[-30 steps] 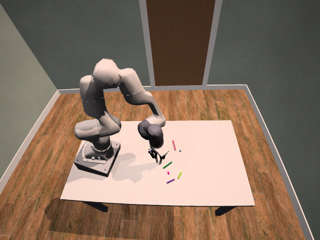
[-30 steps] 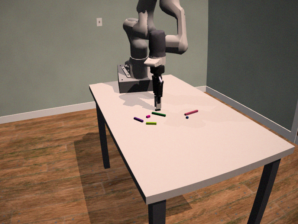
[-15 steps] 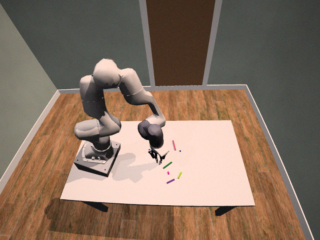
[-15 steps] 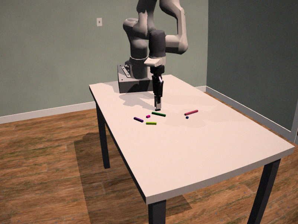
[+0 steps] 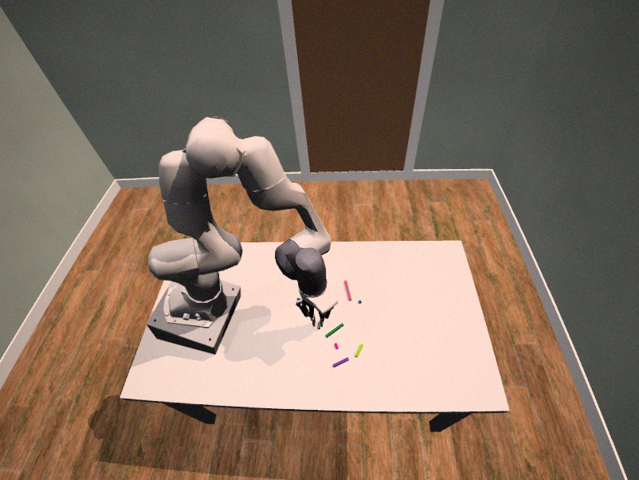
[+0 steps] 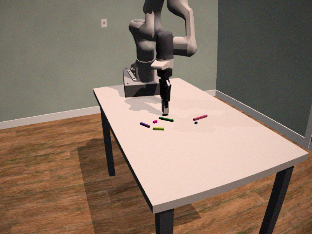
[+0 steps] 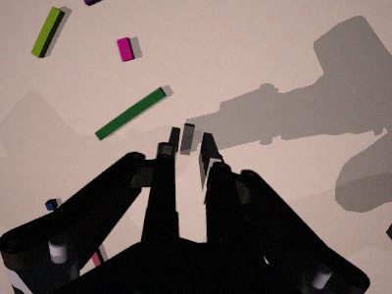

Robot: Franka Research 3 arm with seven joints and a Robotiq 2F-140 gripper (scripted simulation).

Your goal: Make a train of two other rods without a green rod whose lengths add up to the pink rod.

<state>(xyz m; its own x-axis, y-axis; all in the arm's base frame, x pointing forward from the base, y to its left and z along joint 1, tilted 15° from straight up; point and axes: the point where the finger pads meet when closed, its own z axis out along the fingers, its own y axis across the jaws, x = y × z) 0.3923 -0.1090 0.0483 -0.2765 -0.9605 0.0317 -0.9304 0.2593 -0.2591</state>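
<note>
Right now my hand is 5 cm above the grey rod. From my hand the other things lie so: magenta rod 5 cm ahead, 9 cm to the right, 5 cm below; then green rod 6 cm ahead, 3 cm to the right, 5 cm below; then purple rod 5 cm ahead, 15 cm to the right, 5 cm below.
</note>
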